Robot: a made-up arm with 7 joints. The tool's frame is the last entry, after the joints. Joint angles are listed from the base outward.
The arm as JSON. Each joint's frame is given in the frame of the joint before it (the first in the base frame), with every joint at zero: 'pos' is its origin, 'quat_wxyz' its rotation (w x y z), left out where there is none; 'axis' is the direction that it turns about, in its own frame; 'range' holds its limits. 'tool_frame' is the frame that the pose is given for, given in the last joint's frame.
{
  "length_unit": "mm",
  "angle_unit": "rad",
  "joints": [
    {
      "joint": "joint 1",
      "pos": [
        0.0,
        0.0,
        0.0
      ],
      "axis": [
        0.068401,
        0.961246,
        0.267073
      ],
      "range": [
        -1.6,
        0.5
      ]
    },
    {
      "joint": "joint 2",
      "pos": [
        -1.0,
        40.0,
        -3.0
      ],
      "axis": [
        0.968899,
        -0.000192,
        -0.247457
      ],
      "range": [
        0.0,
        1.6
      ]
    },
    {
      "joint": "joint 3",
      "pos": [
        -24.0,
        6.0,
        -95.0
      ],
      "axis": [
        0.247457,
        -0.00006,
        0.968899
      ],
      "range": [
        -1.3,
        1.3
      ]
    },
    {
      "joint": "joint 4",
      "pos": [
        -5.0,
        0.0,
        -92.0
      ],
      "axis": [
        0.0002,
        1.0,
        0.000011
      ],
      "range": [
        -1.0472,
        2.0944
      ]
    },
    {
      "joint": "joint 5",
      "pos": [
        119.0,
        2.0,
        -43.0
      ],
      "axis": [
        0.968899,
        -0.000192,
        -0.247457
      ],
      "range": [
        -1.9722,
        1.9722
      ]
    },
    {
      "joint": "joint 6",
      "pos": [
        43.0,
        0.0,
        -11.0
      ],
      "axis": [
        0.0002,
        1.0,
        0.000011
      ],
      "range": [
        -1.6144,
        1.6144
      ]
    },
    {
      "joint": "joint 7",
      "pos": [
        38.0,
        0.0,
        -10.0
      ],
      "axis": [
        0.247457,
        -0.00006,
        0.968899
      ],
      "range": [
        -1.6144,
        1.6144
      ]
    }
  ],
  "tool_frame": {
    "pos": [
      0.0,
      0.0,
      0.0
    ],
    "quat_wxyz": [
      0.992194,
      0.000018,
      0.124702,
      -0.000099
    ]
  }
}
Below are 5 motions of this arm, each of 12 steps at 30 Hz.
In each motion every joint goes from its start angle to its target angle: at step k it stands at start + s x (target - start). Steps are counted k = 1, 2, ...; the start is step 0. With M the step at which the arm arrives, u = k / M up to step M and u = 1 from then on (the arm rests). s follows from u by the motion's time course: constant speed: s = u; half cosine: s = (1 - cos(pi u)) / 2; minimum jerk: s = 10 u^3 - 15 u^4 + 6 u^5.
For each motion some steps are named. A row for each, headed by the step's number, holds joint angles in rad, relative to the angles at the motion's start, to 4 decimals.
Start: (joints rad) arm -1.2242 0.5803 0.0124 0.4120 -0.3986 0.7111 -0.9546
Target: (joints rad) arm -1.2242 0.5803 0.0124 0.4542 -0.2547 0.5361 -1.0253
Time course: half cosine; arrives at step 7
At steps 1, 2, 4, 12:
1: 0.0000 0.0000 0.0000 0.0021 0.0071 -0.0087 -0.0035
2: 0.0000 0.0000 0.0000 0.0079 0.0271 -0.0329 -0.0133
4: 0.0000 0.0000 0.0000 0.0258 0.0880 -0.1070 -0.0432
12: 0.0000 0.0000 0.0000 0.0422 0.1439 -0.1750 -0.0707

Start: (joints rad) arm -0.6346 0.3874 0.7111 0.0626 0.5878 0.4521 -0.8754
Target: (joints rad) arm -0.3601 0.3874 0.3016 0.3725 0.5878 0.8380 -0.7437
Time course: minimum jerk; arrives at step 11
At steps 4, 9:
4: 0.0705 0.0000 -0.1051 0.0796 0.0000 0.0991 0.0338
9: 0.2622 0.0000 -0.3911 0.2960 0.0000 0.3686 0.1258

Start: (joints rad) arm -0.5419 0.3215 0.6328 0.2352 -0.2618 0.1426 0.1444
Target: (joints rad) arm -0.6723 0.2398 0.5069 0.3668 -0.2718 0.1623 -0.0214
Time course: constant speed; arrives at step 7
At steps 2, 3, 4, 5, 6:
2: -0.0373 -0.0233 -0.0360 0.0376 -0.0029 0.0056 -0.0474
3: -0.0559 -0.0350 -0.0540 0.0564 -0.0043 0.0084 -0.0711
4: -0.0745 -0.0467 -0.0719 0.0752 -0.0057 0.0113 -0.0947
5: -0.0931 -0.0584 -0.0899 0.0940 -0.0071 0.0141 -0.1184
6: -0.1118 -0.0700 -0.1079 0.1128 -0.0086 0.0169 -0.1421

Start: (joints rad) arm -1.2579 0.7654 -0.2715 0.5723 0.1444 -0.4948 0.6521
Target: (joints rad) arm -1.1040 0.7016 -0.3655 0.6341 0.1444 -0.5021 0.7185
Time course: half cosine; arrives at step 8
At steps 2, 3, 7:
2: 0.0225 -0.0093 -0.0138 0.0091 0.0000 -0.0011 0.0097
3: 0.0475 -0.0197 -0.0290 0.0191 0.0000 -0.0023 0.0205
7: 0.1480 -0.0614 -0.0904 0.0594 0.0000 -0.0070 0.0639

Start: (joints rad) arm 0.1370 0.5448 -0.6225 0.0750 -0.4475 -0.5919 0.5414
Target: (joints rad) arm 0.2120 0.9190 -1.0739 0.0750 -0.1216 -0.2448 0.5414
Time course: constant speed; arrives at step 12
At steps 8, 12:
8: 0.0500 0.2495 -0.3009 0.0000 0.2173 0.2314 0.0000
12: 0.0750 0.3742 -0.4514 0.0000 0.3259 0.3471 0.0000

